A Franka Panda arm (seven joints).
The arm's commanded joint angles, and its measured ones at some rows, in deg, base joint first. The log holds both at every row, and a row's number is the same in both.
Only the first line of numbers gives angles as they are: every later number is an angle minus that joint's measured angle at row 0.
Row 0, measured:
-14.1 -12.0 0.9 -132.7 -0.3 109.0 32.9
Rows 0 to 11, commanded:
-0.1 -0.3 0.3 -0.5 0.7 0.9 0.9
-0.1 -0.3 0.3 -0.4 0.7 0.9 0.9
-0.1 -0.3 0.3 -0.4 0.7 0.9 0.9
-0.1 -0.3 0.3 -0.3 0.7 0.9 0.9
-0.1 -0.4 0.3 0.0 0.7 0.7 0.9
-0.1 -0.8 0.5 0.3 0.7 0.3 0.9
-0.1 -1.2 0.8 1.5 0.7 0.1 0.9
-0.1 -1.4 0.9 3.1 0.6 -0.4 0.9
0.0 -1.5 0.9 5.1 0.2 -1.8 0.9
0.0 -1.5 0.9 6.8 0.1 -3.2 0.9
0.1 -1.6 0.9 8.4 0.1 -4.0 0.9
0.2 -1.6 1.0 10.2 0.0 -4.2 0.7
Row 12, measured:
0.2 -1.0 0.4 5.1 0.0 -1.3 0.0
